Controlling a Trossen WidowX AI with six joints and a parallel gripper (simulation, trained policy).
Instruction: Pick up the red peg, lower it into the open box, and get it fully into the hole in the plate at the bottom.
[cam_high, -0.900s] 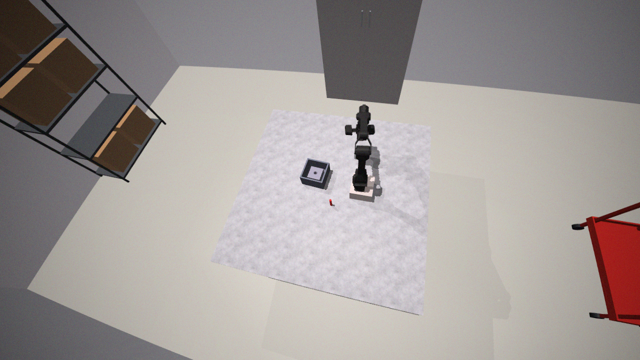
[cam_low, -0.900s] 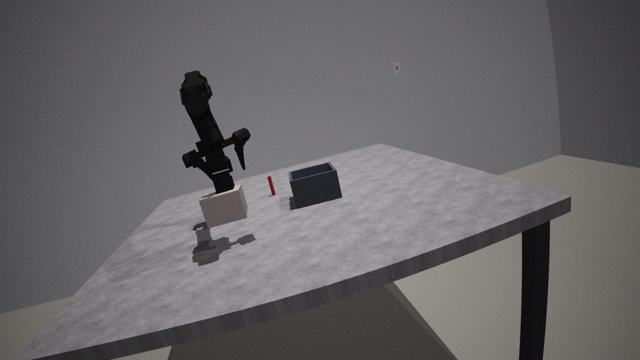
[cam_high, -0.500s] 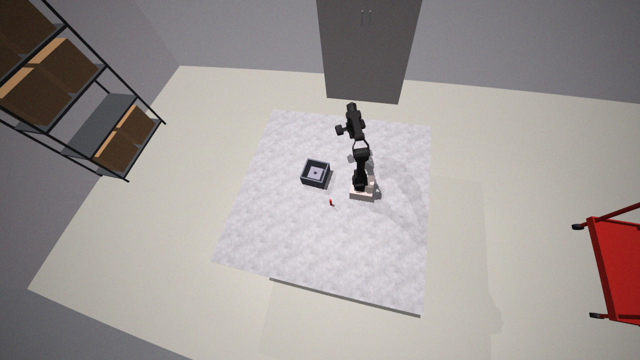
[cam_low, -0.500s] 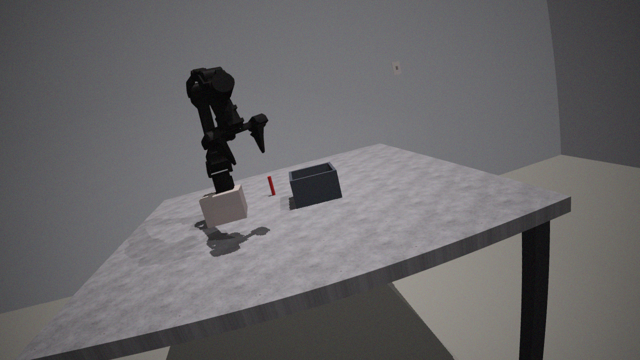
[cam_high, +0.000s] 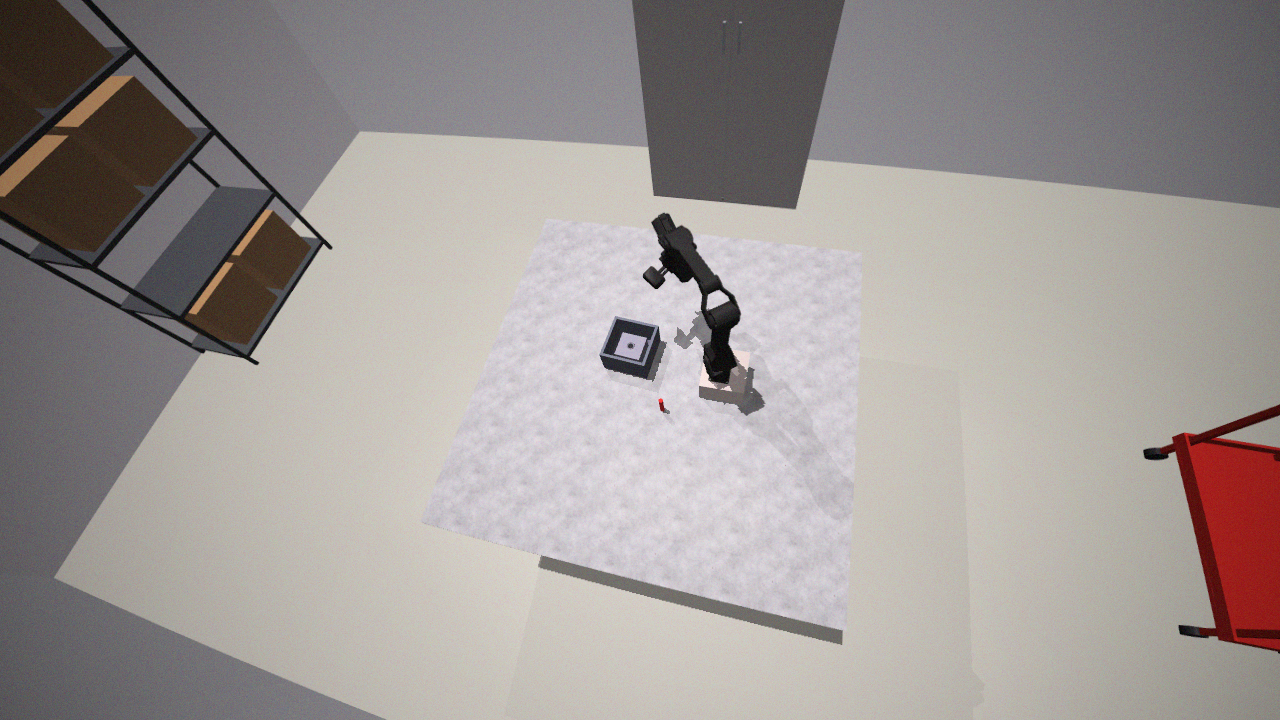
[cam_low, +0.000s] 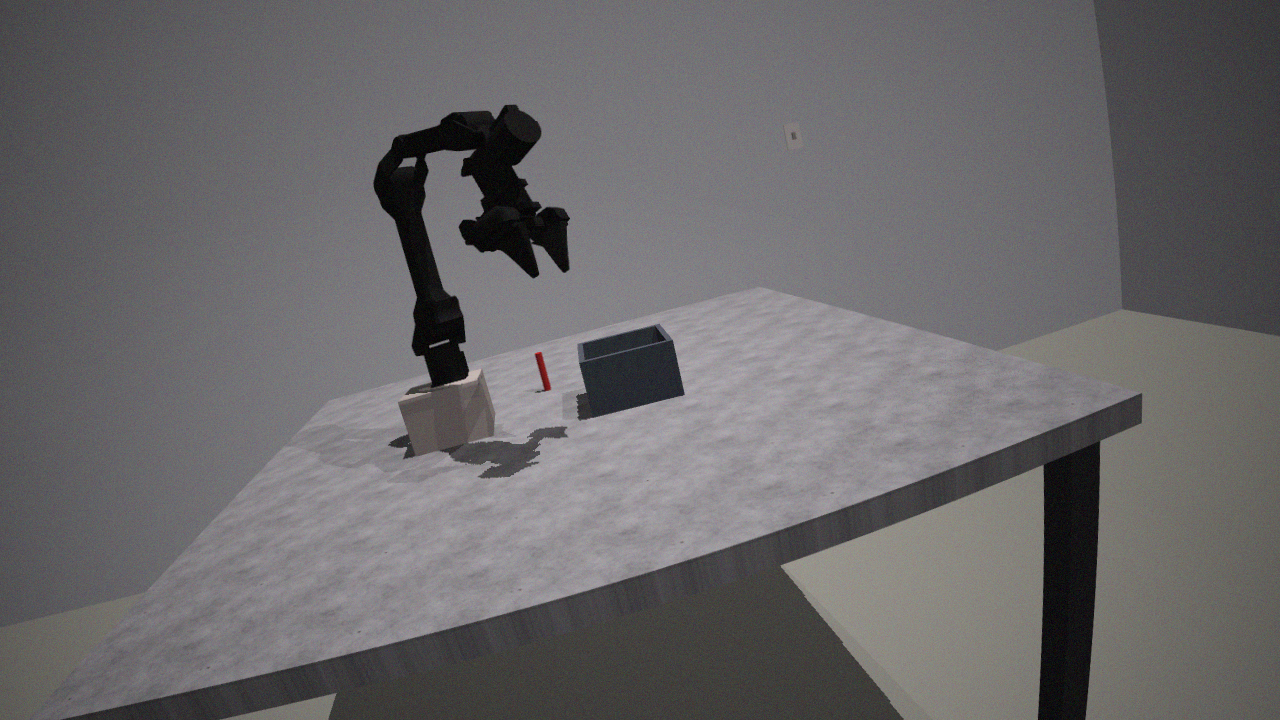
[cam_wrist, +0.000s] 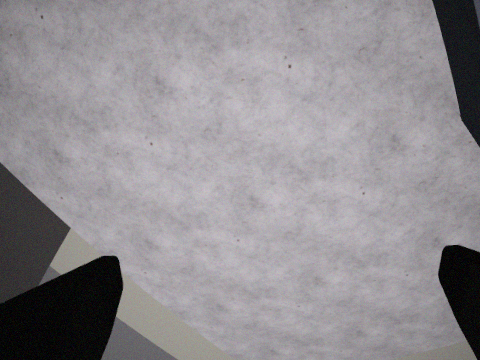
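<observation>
Now: gripper tip 370 mm to the right of the red peg, 220 mm above it and 50 mm past it. The rest, counted from my gripper tip: grey box (230 mm below, 190 mm to the left, 100 mm ahead).
</observation>
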